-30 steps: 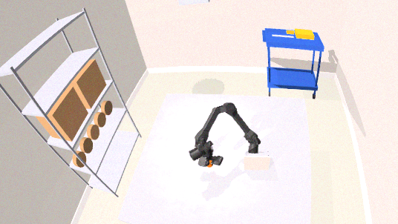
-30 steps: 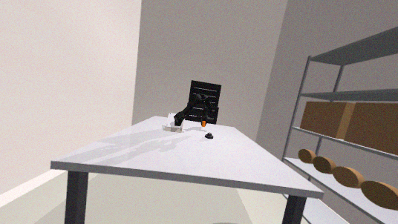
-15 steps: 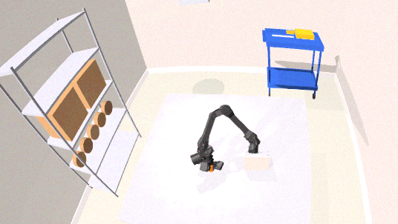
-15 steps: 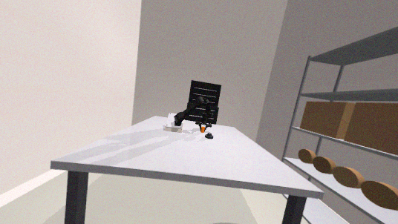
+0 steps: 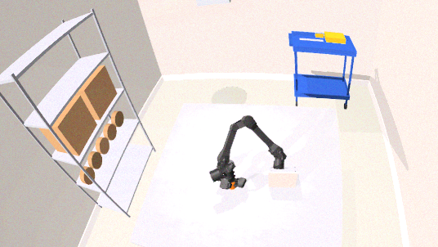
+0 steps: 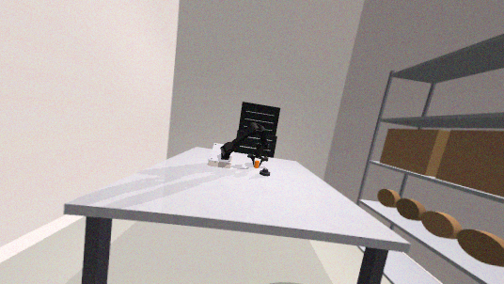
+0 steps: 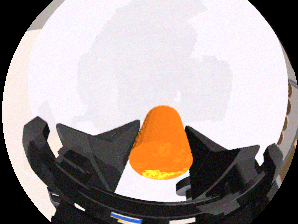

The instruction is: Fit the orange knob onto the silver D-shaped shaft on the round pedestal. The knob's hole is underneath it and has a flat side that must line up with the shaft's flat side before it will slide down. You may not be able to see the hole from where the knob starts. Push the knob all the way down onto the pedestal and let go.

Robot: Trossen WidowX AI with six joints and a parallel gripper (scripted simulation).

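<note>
Now: the orange knob 30 mm above my gripper tip. From my gripper tip the other things lie so: pedestal (50 mm ahead, 160 mm to the right, 20 mm above).
</note>
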